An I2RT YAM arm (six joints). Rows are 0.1 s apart.
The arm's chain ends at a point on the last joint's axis. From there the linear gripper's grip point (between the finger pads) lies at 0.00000 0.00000 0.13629 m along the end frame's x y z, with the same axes.
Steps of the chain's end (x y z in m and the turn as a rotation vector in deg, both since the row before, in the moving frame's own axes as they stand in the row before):
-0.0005 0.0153 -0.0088 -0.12 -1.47 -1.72
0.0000 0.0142 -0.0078 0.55 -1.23 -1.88
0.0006 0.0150 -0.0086 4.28 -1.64 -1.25
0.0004 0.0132 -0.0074 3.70 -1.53 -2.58
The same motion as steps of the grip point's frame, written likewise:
-0.0040 0.0156 -0.0088 -0.12 -1.47 -1.72
-0.0029 0.0129 -0.0078 0.55 -1.23 -1.88
-0.0034 0.0049 -0.0090 4.28 -1.64 -1.25
-0.0034 0.0045 -0.0077 3.70 -1.53 -2.58

